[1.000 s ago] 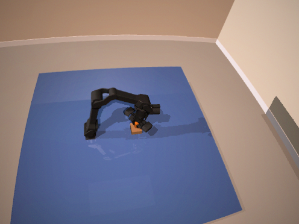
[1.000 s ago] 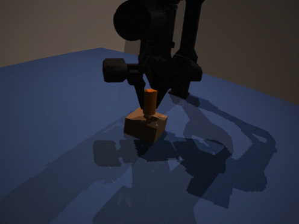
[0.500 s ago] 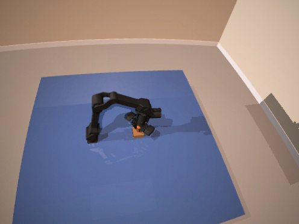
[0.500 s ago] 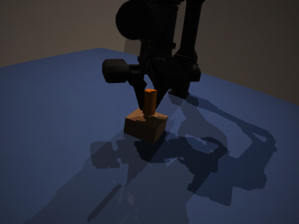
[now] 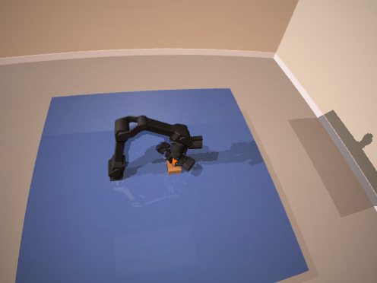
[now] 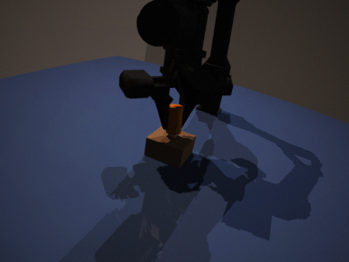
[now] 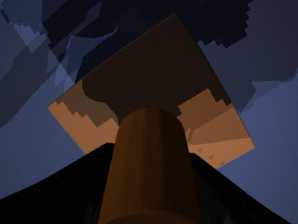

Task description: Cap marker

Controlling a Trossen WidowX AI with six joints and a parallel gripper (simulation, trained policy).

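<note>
My gripper tip is now 2 cm below the orange cap. From my gripper tip the other things lie so: tan holder block: 3 cm below.
</note>
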